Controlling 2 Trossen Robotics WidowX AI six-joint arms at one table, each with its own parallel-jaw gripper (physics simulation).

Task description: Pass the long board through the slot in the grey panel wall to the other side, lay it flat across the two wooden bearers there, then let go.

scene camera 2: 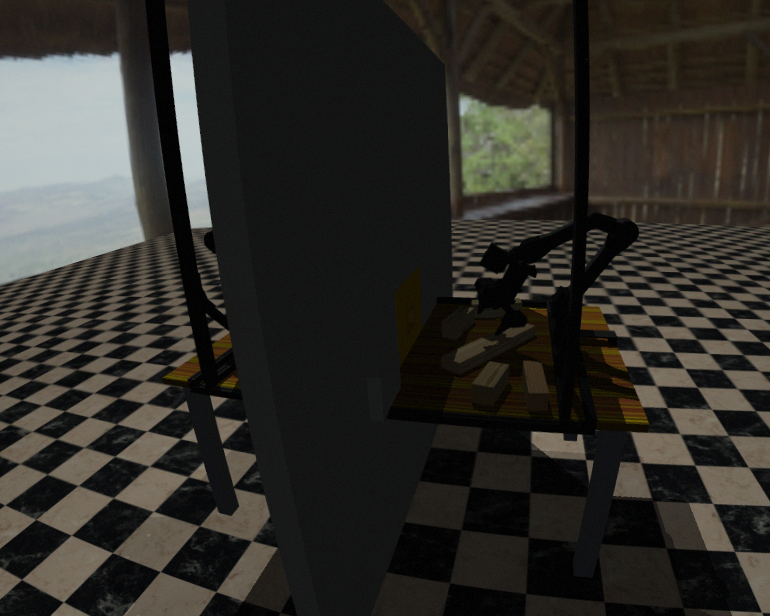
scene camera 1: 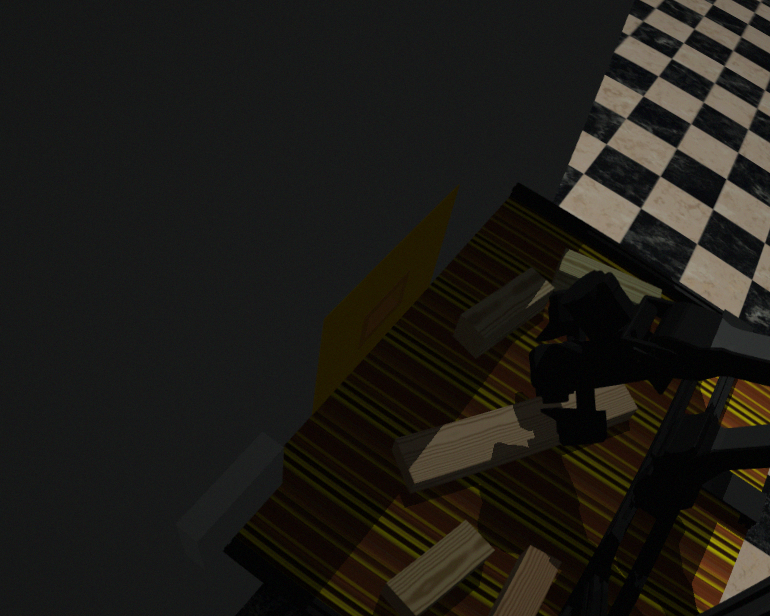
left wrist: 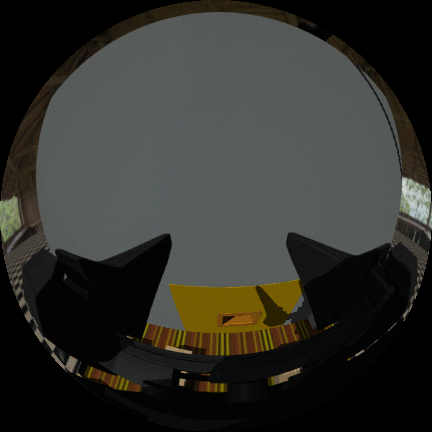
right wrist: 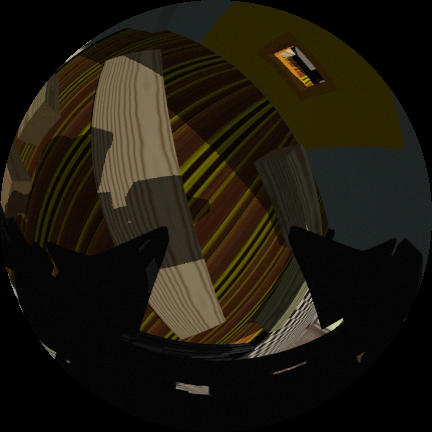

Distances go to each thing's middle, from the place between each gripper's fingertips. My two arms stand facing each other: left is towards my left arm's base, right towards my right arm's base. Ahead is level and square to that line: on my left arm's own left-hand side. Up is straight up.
Scene:
My right hand is 380 mm past the grey block (scene camera 1: 212, 522), 240 mm to the right of it and 10 mm above it.
Right now the grey block is 340 mm behind my left hand, 300 mm below it and 100 mm to the right of it.

